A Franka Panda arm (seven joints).
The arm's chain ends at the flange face. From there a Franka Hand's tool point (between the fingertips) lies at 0.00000 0.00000 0.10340 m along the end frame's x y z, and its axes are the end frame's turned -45 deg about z.
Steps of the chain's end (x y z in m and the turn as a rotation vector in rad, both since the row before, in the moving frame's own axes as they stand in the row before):
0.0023 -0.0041 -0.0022 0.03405 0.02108 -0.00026
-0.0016 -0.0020 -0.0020 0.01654 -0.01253 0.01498
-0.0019 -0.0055 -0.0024 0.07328 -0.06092 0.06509
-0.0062 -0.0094 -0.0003 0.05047 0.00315 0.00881
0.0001 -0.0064 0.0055 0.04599 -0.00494 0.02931
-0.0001 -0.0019 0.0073 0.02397 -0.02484 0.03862
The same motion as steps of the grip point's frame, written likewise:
0.0086 -0.0022 -0.0023 0.00917 0.03898 -0.00026
0.0006 -0.0047 -0.0020 0.02056 0.00284 0.01498
0.0038 -0.0150 -0.0029 0.09489 0.00874 0.06509
0.0062 -0.0145 -0.0004 0.03346 0.03792 0.00881
0.0077 -0.0081 0.0054 0.03601 0.02903 0.02931
0.0013 -0.0050 0.0072 0.03451 -0.00062 0.03862

